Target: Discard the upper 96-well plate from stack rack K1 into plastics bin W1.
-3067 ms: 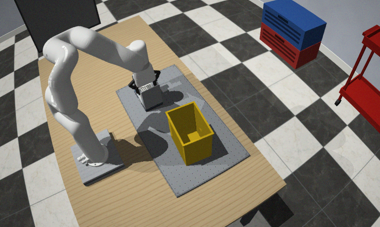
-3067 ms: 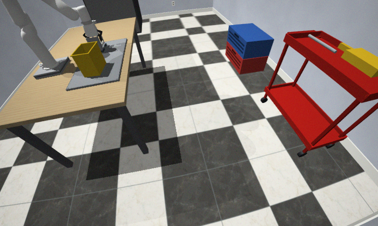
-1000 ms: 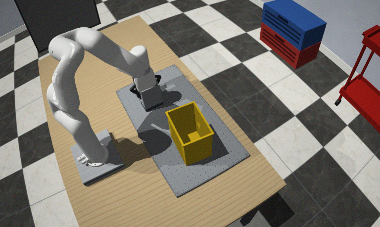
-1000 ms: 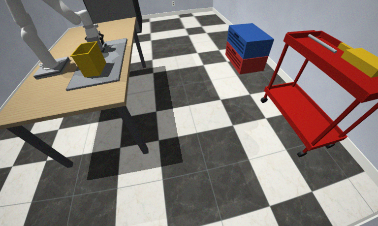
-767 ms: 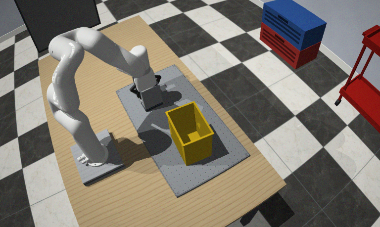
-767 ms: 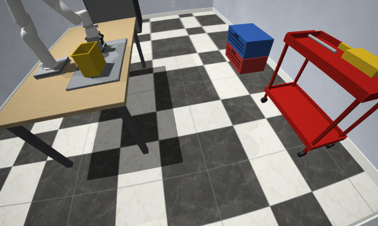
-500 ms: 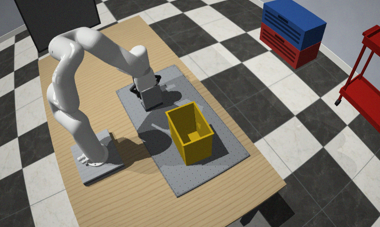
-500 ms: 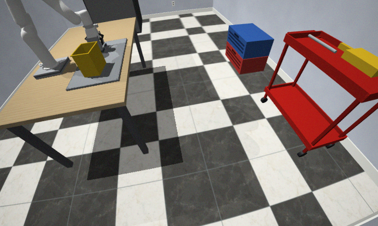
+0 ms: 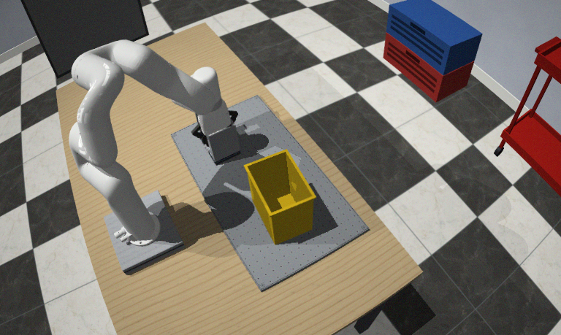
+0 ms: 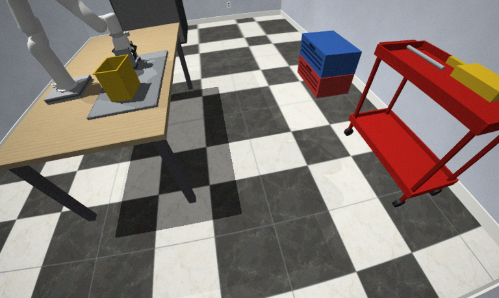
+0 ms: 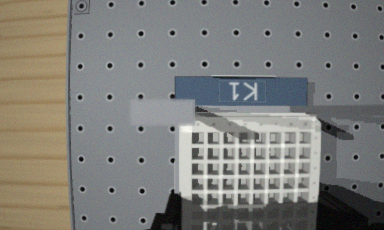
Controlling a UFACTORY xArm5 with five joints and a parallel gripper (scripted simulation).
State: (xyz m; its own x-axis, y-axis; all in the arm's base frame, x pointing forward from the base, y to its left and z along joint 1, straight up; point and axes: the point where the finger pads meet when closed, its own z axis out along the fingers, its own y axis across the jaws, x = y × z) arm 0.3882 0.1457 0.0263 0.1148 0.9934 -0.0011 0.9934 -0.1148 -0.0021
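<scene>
Right now my hand is 1 cm above the white 96-well plate. The rest, counted from my hand: yellow plastics bin: 35 cm to the right, 4 cm above.
</scene>
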